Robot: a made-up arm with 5 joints.
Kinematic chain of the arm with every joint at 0, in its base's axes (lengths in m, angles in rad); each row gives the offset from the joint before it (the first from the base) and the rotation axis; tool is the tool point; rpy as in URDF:
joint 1: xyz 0.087 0 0.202 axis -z
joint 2: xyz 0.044 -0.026 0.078 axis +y
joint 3: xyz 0.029 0 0.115 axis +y
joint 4: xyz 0.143 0 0.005 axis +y
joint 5: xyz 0.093 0.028 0 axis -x
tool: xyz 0 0 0 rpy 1.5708 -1.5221 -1.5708
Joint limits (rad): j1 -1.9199..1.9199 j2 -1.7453..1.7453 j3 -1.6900..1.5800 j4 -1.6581..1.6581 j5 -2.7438..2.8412
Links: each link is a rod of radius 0.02 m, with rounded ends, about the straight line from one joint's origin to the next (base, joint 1, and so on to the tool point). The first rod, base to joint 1, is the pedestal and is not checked.
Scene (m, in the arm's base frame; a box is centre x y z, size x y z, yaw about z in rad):
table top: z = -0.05
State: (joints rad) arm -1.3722 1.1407 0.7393 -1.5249 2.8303
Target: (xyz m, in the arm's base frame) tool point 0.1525 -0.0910 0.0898
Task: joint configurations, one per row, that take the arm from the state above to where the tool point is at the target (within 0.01 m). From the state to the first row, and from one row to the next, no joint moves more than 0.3 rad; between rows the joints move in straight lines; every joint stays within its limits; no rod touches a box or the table.
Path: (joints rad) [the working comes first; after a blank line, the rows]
Joints at the target: 0.9648 1.4204 0.9709 -1.4043 2.8303
Straight joint move there: clear.

1: -1.0801 1.1757 0.7683 -1.5098 2.8303
2: -0.7880 1.2106 0.7972 -1.4948 2.8303
3: -0.4958 1.2456 0.8262 -1.4797 2.8303
4: -0.2037 1.2806 0.8551 -1.4646 2.8303
5: 0.0884 1.3155 0.8841 -1.4495 2.8303
6: 0.3805 1.3505 0.9130 -1.4345 2.8303
7: 0.6726 1.3855 0.9420 -1.4194 2.8303
8: 0.9648 1.4204 0.9709 -1.4043 2.8303

